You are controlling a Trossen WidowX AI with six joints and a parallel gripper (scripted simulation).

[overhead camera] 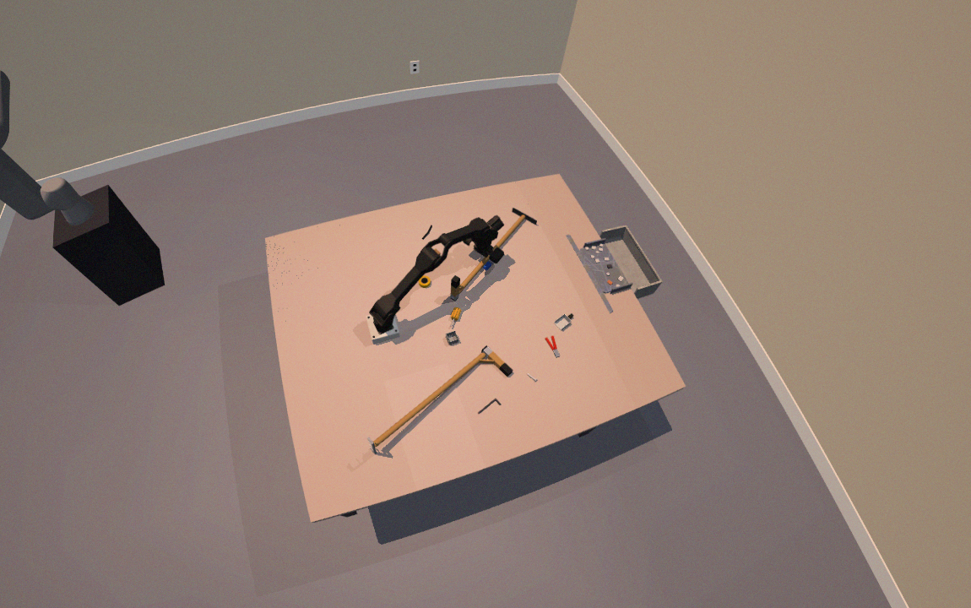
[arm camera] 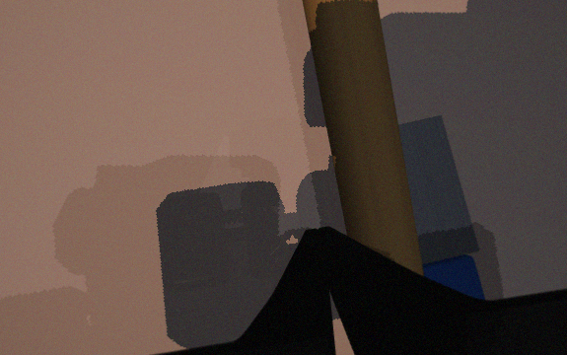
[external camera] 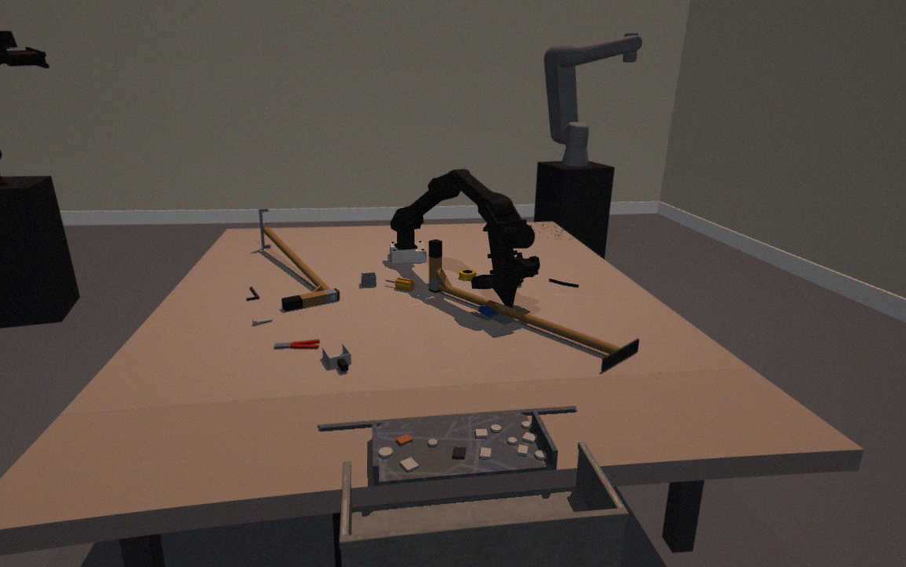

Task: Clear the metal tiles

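Now: gripper tip 50 mm below the long scraper, 30 mm short of it and 10 mm to the left of it. Round my gripper tip: yellow tape roll (300 mm behind, 10 mm below); then blue-handled putty knife (40 mm to the right, 10 mm below); then wood block (220 mm behind, 100 mm to the left).
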